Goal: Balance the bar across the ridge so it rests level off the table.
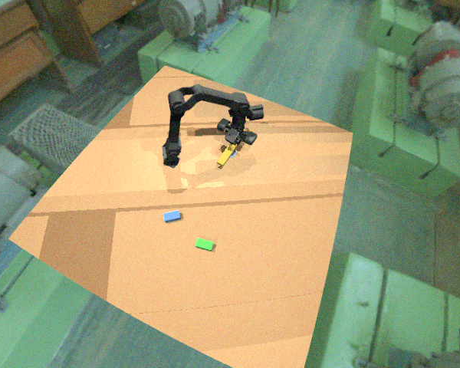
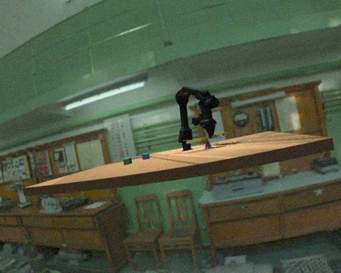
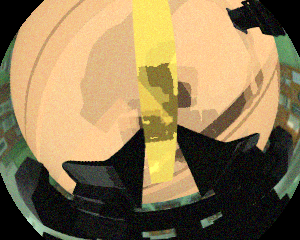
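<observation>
Now: gripper tip 30 mm to the left of the yellow bar. Also, from my gripper tip: blue block (450 mm to the right, 100 mm behind, 40 mm below); green block (500 mm to the right, 80 mm ahead, 40 mm below).
</observation>
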